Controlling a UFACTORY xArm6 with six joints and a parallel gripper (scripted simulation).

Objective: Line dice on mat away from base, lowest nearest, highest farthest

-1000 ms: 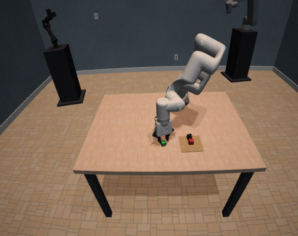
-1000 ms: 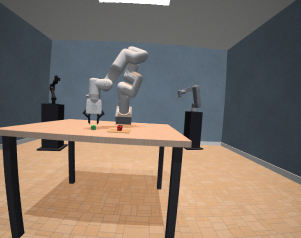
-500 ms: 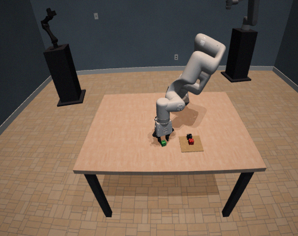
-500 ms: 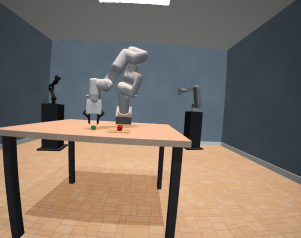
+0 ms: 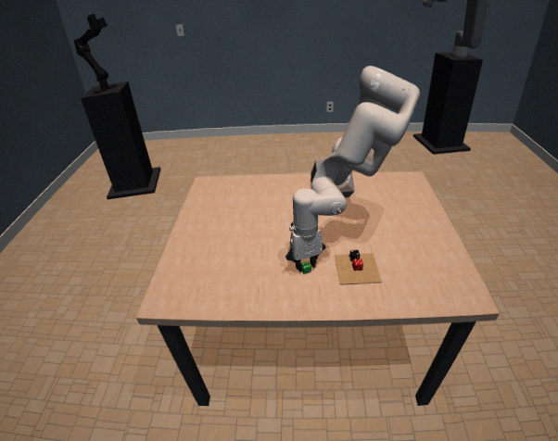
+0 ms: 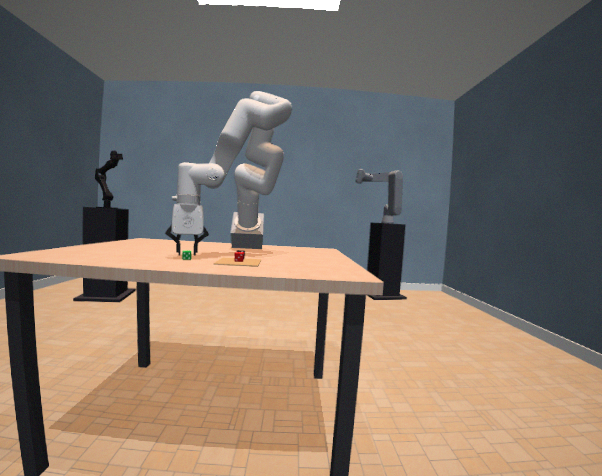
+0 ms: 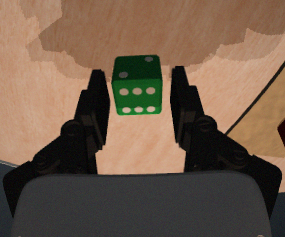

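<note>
The green die is 20 mm below my hand. The rest, counted from my hand: black die 20 mm behind, 180 mm to the left, 20 mm below; tan mat 30 mm ahead, 180 mm to the left, 30 mm below; red die 30 mm ahead, 180 mm to the left, 20 mm below.
</note>
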